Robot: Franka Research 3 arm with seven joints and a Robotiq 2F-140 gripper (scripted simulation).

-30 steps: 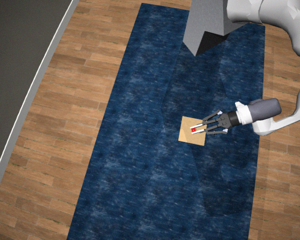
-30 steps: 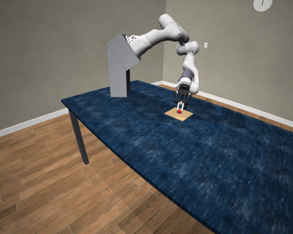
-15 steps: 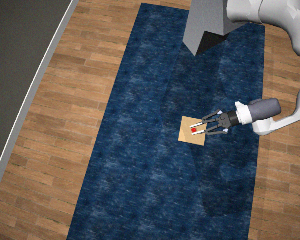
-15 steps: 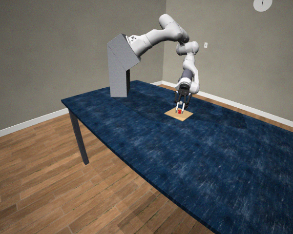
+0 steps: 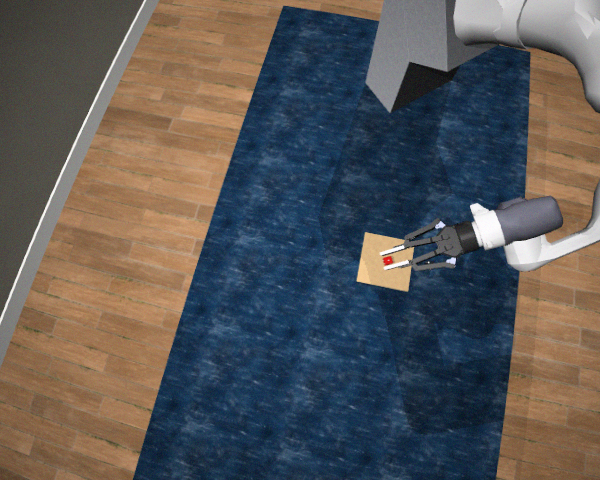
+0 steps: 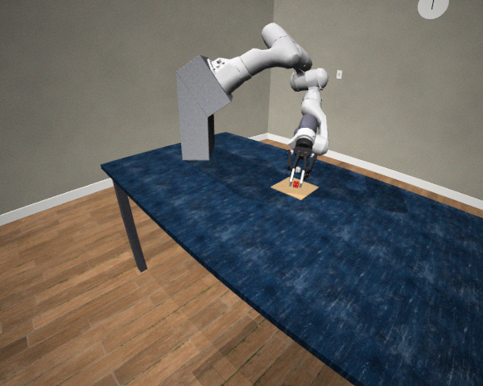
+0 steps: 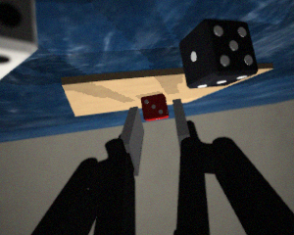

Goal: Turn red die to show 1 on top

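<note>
My gripper is now 1 cm short of the red die, 1 cm to the left of it and 2 cm above it. Also, from my hand: white die 12 cm behind, 9 cm to the left, 3 cm below; then black die 5 cm behind, 9 cm to the left, 3 cm below; then tan mat 1 cm ahead, 1 cm to the right, 3 cm below.
</note>
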